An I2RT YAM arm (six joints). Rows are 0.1 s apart.
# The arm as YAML. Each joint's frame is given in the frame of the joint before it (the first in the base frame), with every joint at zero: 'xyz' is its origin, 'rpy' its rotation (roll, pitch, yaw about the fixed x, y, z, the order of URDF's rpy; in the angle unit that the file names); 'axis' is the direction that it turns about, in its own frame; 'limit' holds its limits. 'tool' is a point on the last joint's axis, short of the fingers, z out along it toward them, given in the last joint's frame.
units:
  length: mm
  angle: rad
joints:
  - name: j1
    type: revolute
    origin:
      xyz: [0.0, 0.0, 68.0]
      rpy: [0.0, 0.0, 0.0]
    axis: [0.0, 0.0, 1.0]
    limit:
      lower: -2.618
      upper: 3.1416
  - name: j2
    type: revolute
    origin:
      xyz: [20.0, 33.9, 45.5]
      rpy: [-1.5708, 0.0, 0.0]
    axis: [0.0, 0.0, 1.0]
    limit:
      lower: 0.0
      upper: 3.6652
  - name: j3
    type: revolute
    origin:
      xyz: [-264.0, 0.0, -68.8]
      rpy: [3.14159, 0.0, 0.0]
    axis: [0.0, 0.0, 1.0]
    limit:
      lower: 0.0
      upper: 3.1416
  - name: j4
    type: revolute
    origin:
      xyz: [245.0, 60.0, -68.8]
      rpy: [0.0, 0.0, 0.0]
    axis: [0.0, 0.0, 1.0]
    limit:
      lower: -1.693
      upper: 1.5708
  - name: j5
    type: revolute
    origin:
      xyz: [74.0, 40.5, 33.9]
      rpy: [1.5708, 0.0, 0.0]
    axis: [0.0, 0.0, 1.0]
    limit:
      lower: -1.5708
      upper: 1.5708
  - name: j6
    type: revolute
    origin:
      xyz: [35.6, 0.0, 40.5]
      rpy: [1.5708, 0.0, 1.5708]
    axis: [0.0, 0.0, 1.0]
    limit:
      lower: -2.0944
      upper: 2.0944
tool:
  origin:
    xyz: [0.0, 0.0, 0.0]
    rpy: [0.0, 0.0, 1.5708]
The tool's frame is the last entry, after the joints.
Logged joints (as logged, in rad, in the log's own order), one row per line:
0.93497, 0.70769, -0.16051, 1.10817, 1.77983, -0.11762
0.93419, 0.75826, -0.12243, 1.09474, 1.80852, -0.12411
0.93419, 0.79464, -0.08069, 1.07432, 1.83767, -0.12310
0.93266, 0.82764, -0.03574, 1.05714, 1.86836, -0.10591
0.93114, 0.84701, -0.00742, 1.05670, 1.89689, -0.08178
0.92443, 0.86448, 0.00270, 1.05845, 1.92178, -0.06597
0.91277, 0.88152, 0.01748, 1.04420, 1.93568, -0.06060
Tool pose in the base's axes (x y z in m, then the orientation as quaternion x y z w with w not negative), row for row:
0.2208, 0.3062, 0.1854, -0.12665, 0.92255, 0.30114, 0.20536
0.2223, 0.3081, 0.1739, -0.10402, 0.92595, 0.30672, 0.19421
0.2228, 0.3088, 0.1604, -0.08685, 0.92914, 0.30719, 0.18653
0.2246, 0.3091, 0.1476, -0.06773, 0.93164, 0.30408, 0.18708
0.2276, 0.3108, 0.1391, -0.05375, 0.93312, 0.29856, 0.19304
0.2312, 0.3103, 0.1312, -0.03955, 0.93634, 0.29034, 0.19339
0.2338, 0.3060, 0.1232, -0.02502, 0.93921, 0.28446, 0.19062
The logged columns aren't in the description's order. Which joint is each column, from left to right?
Columns, left to right: j1, j6, j4, j3, j2, j5.
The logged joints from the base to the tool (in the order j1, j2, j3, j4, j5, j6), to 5 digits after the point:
0.93497, 1.77983, 1.10817, -0.16051, -0.11762, 0.70769
0.93419, 1.80852, 1.09474, -0.12243, -0.12411, 0.75826
0.93419, 1.83767, 1.07432, -0.08069, -0.12310, 0.79464
0.93266, 1.86836, 1.05714, -0.03574, -0.10591, 0.82764
0.93114, 1.89689, 1.05670, -0.00742, -0.08178, 0.84701
0.92443, 1.92178, 1.05845, 0.00270, -0.06597, 0.86448
0.91277, 1.93568, 1.04420, 0.01748, -0.06060, 0.88152

